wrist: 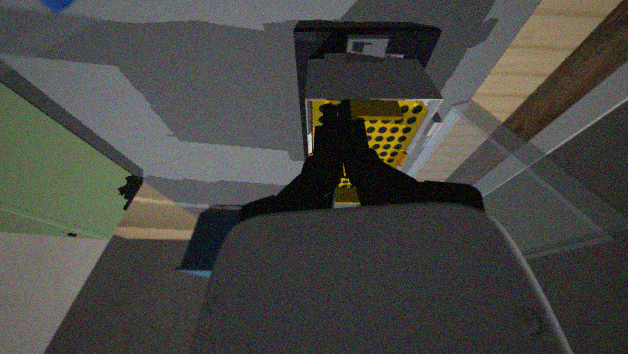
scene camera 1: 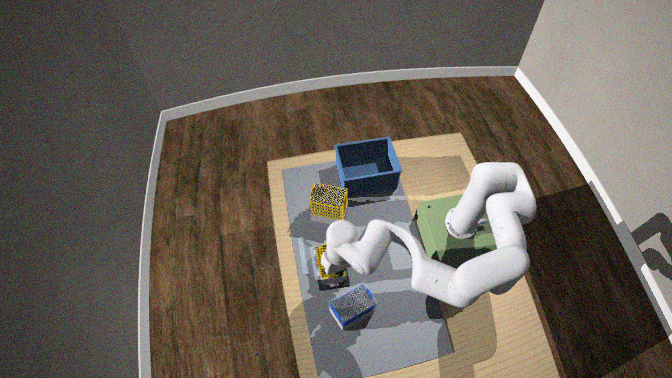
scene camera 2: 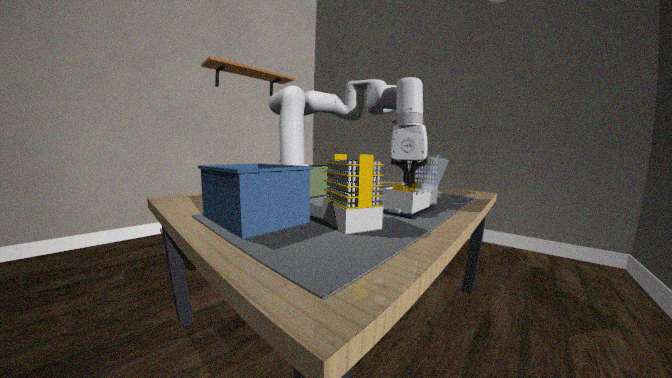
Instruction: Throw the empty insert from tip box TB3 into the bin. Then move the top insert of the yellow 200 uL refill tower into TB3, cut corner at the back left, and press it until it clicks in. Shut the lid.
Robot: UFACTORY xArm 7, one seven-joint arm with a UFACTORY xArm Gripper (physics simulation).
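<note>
Tip box TB3 [scene camera 2: 419, 202] [wrist: 370, 79] is a pale box on a black base. Its clear lid [scene camera 1: 304, 257] [scene camera 2: 442, 172] [wrist: 530, 200] stands open at one side. A yellow insert [scene camera 2: 398, 188] [wrist: 387, 137] with dark holes and a raised yellow block lies inside the box. My gripper [scene camera 2: 410, 185] [wrist: 339, 119] is shut and empty, its fingertips low at the insert, off to one side of the block; contact cannot be told. In scene camera 1 the arm hides the fingers. The yellow refill tower [scene camera 1: 328, 202] [scene camera 2: 366, 180] stands on a white base between TB3 and the blue bin [scene camera 1: 372, 184] [scene camera 2: 275, 200] [wrist: 210, 240].
A blue tip rack [scene camera 1: 352, 305] [wrist: 56, 4] stands on the other side of TB3 from the tower. The grey mat [scene camera 1: 395, 330] [scene camera 2: 320, 265] lies on the wooden table [scene camera 2: 380, 300]. A green block [scene camera 1: 435, 230] [scene camera 2: 318, 181] [wrist: 55, 175] is by the arm's base.
</note>
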